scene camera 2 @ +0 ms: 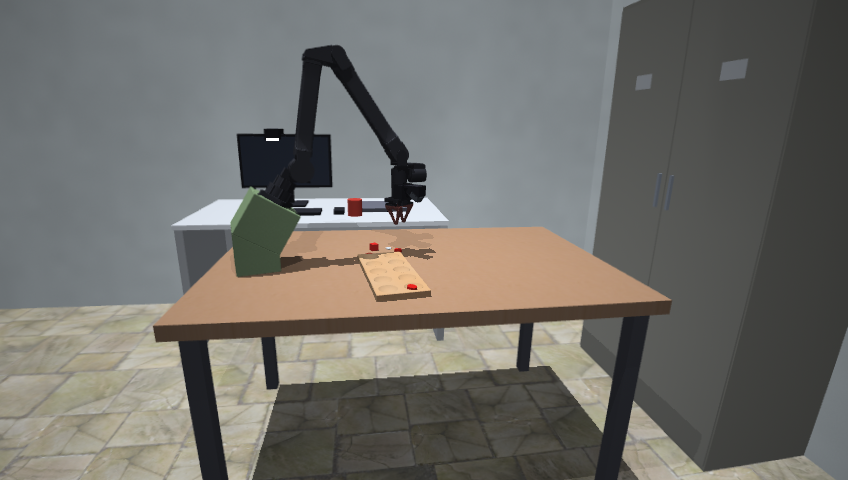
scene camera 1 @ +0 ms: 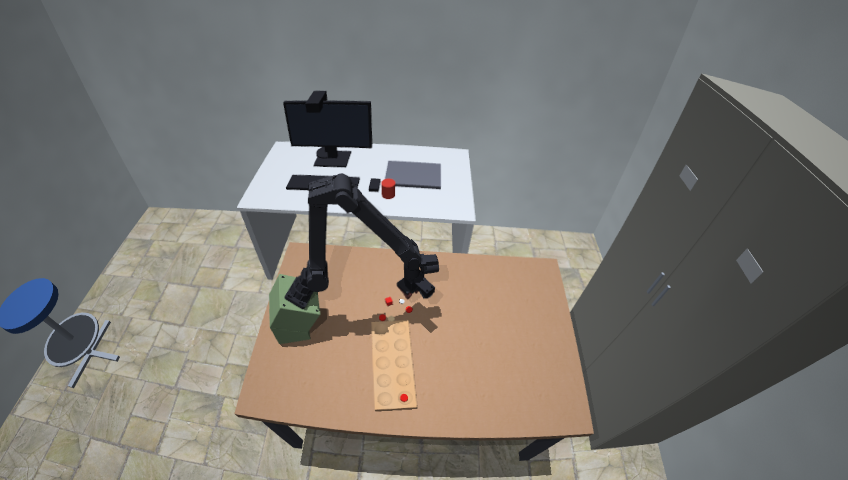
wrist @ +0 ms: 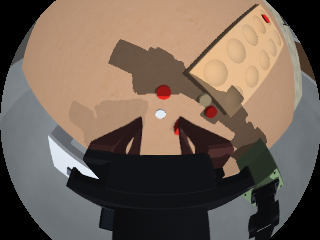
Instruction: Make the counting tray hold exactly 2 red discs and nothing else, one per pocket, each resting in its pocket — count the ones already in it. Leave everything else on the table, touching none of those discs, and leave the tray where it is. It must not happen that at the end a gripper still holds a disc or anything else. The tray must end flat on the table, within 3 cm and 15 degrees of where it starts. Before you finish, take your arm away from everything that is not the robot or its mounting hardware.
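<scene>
The gripper is visible at (wrist: 160, 121). A wooden counting tray (scene camera 1: 393, 375) is visible too; the tray also appears at (scene camera 2: 388, 274) and (wrist: 234, 66).
</scene>
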